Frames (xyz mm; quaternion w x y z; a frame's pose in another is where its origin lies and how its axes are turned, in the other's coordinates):
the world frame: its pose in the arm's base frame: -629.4 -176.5 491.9 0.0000 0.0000 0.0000 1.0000
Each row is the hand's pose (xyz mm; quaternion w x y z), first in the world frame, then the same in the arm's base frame.
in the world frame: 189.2 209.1 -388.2 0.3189 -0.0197 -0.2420 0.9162
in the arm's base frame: -818.6 -385.6 103.7 0.9162 -0.2420 0.0197 -0.3189
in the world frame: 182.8 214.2 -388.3 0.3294 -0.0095 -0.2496 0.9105
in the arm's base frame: -812.2 -390.7 103.6 0.9105 -0.2496 0.0095 -0.3294
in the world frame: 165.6 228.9 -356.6 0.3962 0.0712 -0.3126 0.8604
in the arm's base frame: -795.0 -405.4 135.3 0.8604 -0.3126 -0.0712 -0.3962
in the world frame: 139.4 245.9 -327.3 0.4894 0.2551 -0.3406 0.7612
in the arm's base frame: -768.8 -422.4 164.6 0.7612 -0.3406 -0.2551 -0.4894
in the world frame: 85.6 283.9 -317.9 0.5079 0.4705 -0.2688 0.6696
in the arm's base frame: -715.0 -460.4 174.0 0.6696 -0.2688 -0.4705 -0.5079
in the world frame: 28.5 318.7 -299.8 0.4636 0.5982 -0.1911 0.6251
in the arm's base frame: -657.9 -495.2 192.1 0.6251 -0.1911 -0.5982 -0.4636
